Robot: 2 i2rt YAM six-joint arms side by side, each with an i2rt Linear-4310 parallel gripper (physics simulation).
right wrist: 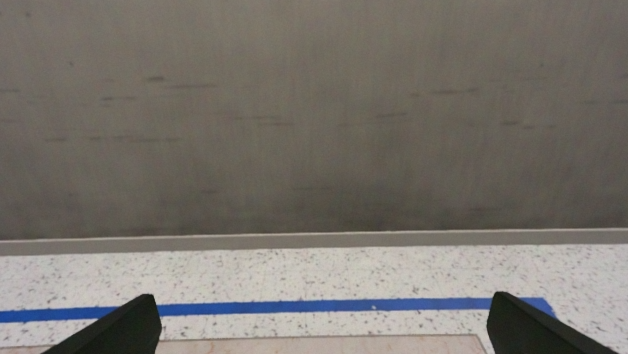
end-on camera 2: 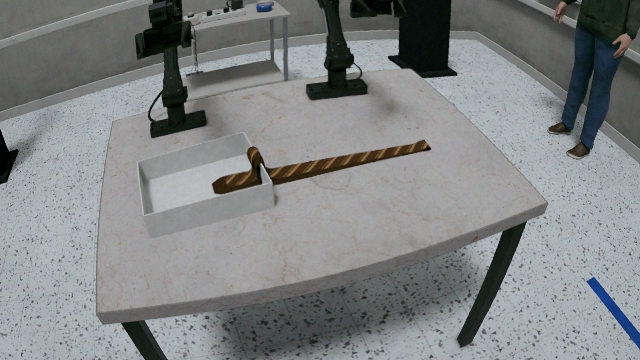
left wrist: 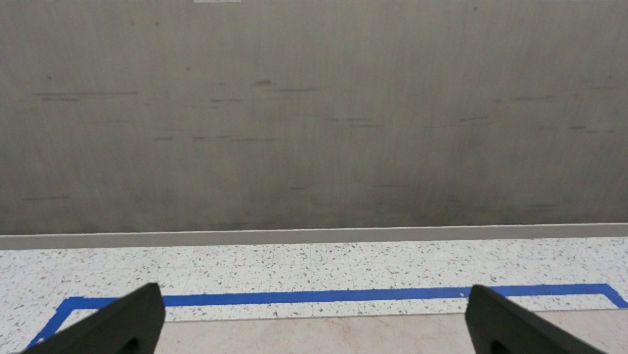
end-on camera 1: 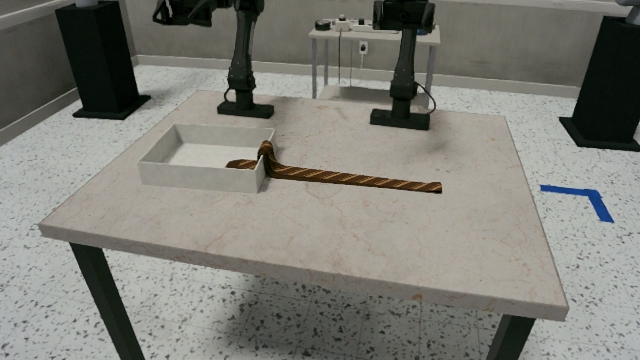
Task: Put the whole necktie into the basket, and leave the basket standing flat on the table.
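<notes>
A white rectangular basket stands flat on the table at the left in both end-on views. A brown necktie with tan stripes hangs over the basket's right wall. One short end lies inside the basket, a fold stands up over the rim, and the long part lies straight on the table to the right. My left gripper is open and empty, raised high near its own base, away from the necktie. My right gripper is open and empty, also raised high, behind and above the basket.
The table carries both arm bases at its far edge. The right arm's base stands behind the basket; the left arm's base stands behind the necktie's long part. A side table is beyond the far edge.
</notes>
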